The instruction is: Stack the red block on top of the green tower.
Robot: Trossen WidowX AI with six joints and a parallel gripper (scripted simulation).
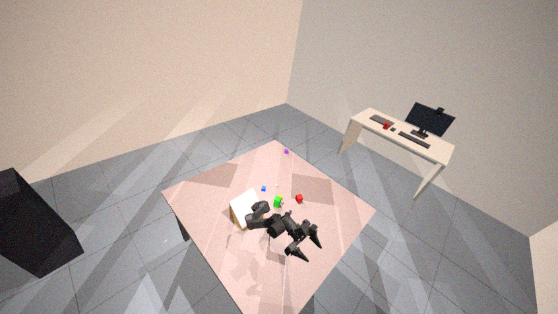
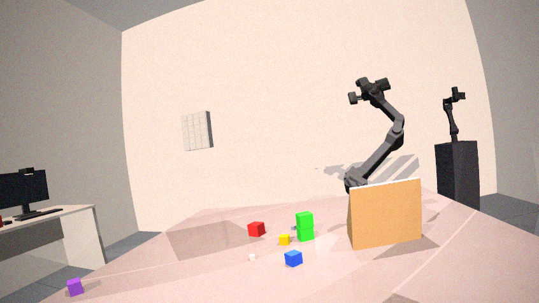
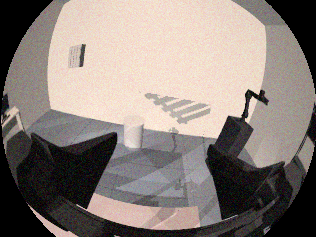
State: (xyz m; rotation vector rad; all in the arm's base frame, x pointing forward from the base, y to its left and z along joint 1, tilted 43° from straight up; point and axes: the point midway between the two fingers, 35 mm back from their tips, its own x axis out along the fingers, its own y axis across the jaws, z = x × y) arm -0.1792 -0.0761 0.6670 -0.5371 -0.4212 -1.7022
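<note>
Right now my gripper tip is 59 cm short of the red block, 48 cm above it and 38 cm to the right of it. Round my gripper tip: blue block: 67 cm to the left, 49 cm below, 46 cm ahead; then small white cube: 61 cm to the left, 58 cm ahead, 49 cm below; then yellow block: 50 cm to the left, 49 cm below, 49 cm ahead.
</note>
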